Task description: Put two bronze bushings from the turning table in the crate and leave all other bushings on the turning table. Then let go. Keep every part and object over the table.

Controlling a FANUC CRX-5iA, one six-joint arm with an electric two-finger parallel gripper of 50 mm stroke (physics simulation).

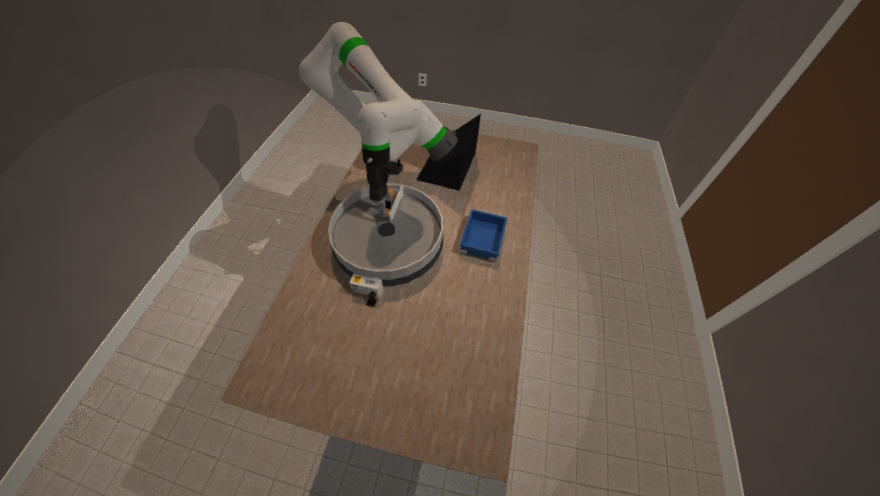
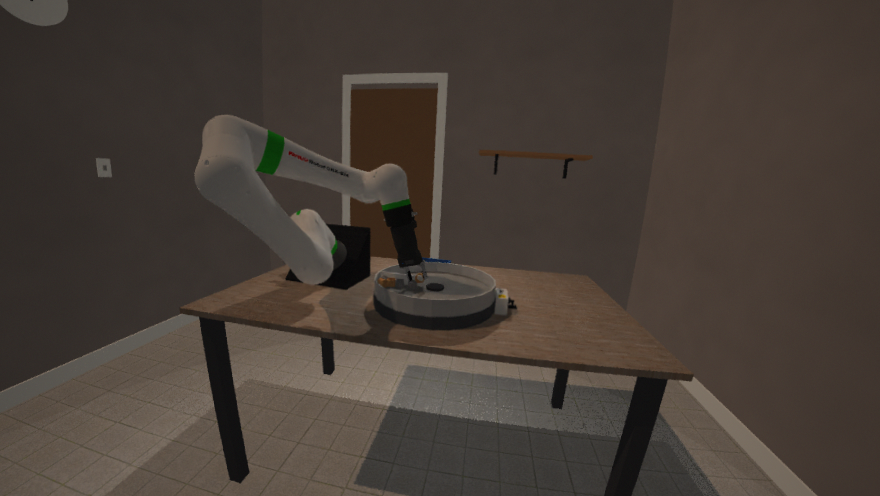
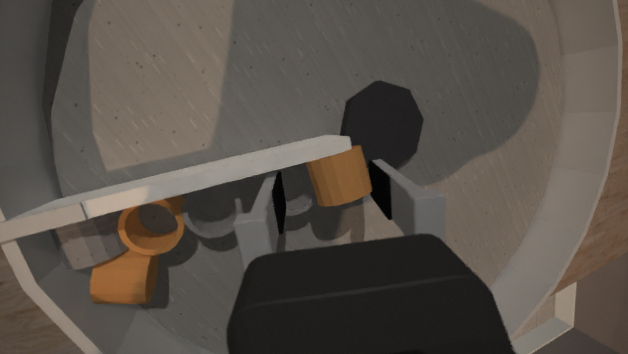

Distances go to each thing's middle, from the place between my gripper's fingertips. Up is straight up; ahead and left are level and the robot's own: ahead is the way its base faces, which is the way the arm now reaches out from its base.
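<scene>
I see the blue crate [image 1: 483,234], and counting from my hand it is 38 cm to the left of it and 6 cm below it.
</scene>
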